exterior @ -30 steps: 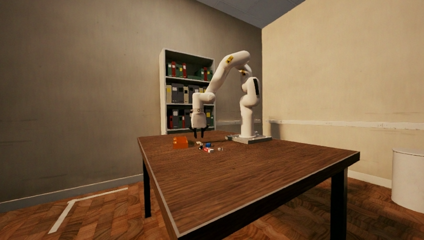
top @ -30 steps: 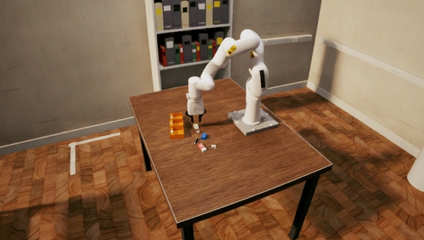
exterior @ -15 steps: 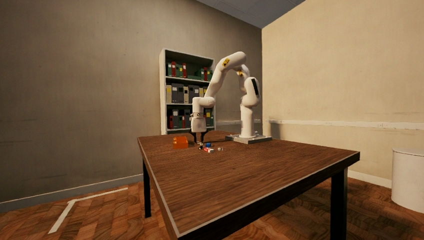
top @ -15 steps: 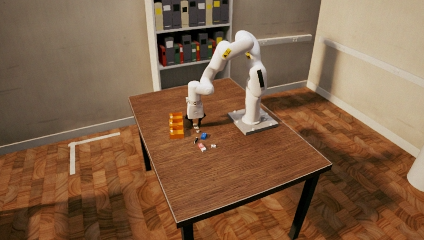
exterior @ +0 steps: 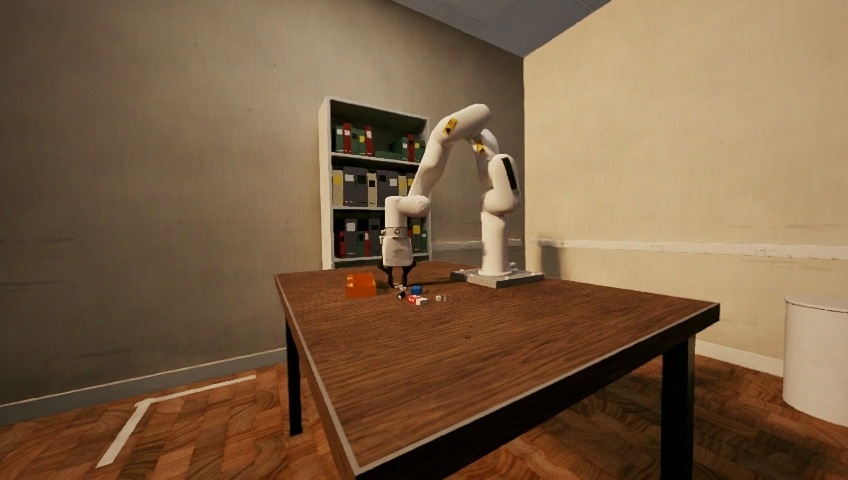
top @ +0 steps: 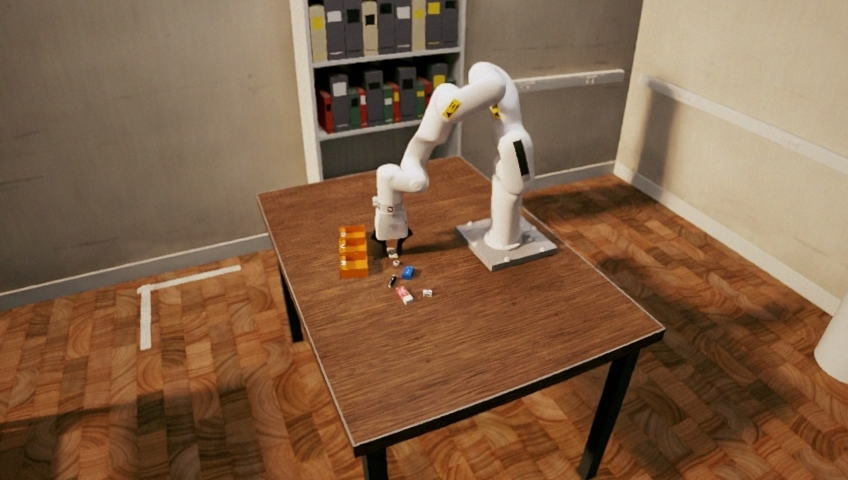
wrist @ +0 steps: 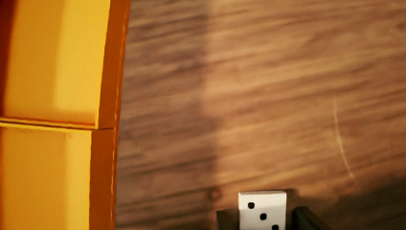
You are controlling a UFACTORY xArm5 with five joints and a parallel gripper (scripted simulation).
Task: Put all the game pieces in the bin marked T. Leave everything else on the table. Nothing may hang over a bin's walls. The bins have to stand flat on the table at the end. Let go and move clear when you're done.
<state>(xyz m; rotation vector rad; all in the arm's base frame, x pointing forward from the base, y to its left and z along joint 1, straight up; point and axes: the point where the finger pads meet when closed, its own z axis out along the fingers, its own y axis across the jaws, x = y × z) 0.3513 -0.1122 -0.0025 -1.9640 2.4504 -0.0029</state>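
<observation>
The white die is 2 cm below my hand. Also, from my hand: black piece: 6 cm ahead, 15 cm to the left, 1 cm below; blue piece: 1 cm behind, 12 cm to the left, 1 cm below; orange block: 12 cm ahead, 5 cm to the right.
</observation>
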